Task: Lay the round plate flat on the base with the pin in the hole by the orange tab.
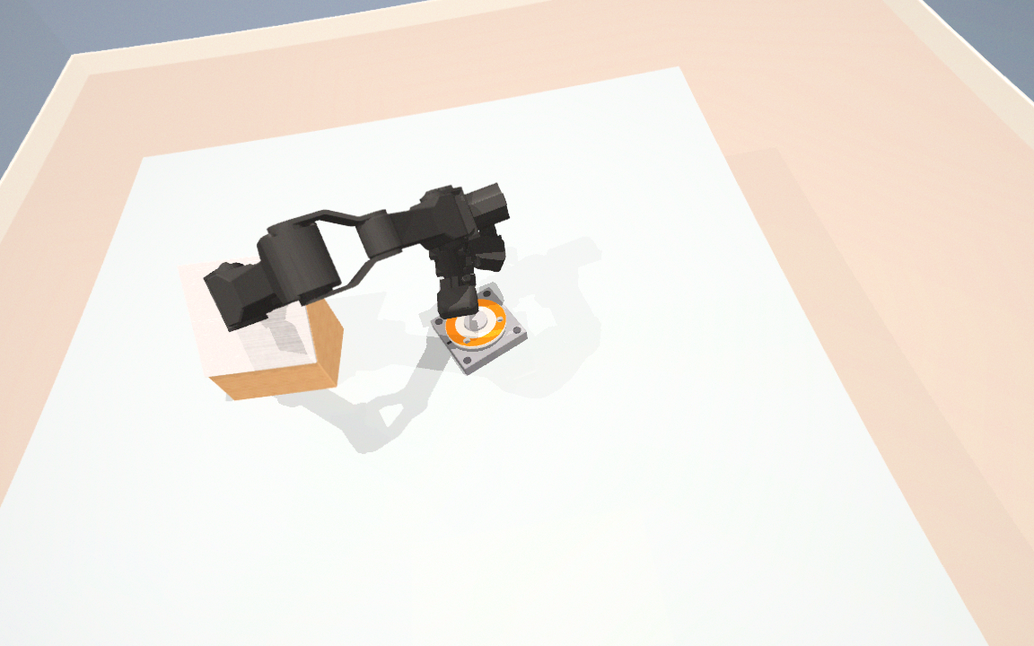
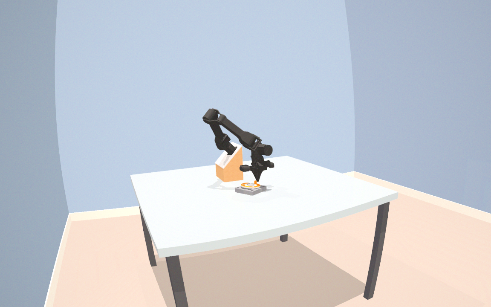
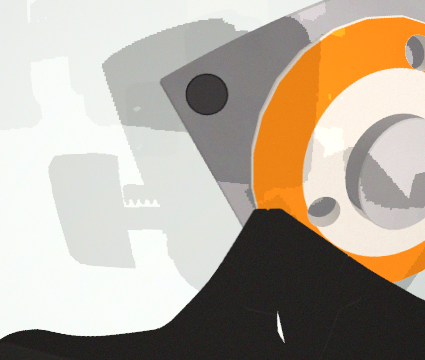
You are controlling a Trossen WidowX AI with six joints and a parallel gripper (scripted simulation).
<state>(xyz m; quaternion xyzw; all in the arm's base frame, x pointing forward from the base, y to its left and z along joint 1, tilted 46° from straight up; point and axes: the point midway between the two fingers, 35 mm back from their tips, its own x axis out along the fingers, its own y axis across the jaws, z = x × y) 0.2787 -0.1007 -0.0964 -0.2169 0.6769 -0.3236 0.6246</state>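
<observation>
My gripper tip is now 10 mm short of the grey base, 50 mm to the left of it and 20 mm above it.
</observation>
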